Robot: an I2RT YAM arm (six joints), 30 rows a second.
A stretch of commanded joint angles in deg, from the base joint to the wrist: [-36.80 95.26 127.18 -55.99 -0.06 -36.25]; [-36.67 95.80 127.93 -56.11 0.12 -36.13]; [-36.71 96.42 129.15 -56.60 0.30 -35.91]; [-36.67 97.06 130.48 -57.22 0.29 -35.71]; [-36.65 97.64 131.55 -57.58 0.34 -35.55]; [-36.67 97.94 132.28 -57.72 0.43 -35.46]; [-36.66 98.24 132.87 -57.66 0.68 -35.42]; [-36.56 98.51 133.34 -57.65 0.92 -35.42]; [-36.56 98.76 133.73 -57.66 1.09 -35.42]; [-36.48 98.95 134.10 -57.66 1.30 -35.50]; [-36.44 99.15 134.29 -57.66 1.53 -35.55]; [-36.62 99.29 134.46 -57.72 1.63 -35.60]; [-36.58 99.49 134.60 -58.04 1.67 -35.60]
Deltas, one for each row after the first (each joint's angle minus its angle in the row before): [0.13 0.54 0.75 -0.12 0.18 0.12]; [-0.04 0.62 1.22 -0.49 0.18 0.22]; [0.04 0.64 1.33 -0.62 -0.01 0.20]; [0.02 0.58 1.07 -0.36 0.05 0.16]; [-0.02 0.30 0.73 -0.14 0.09 0.09]; [0.01 0.30 0.59 0.06 0.25 0.04]; [0.10 0.27 0.47 0.01 0.24 0.00]; [0.00 0.25 0.39 -0.01 0.17 0.00]; [0.08 0.19 0.37 0.00 0.21 -0.08]; [0.04 0.20 0.19 0.00 0.23 -0.05]; [-0.18 0.14 0.17 -0.06 0.10 -0.05]; [0.04 0.20 0.14 -0.32 0.04 0.00]
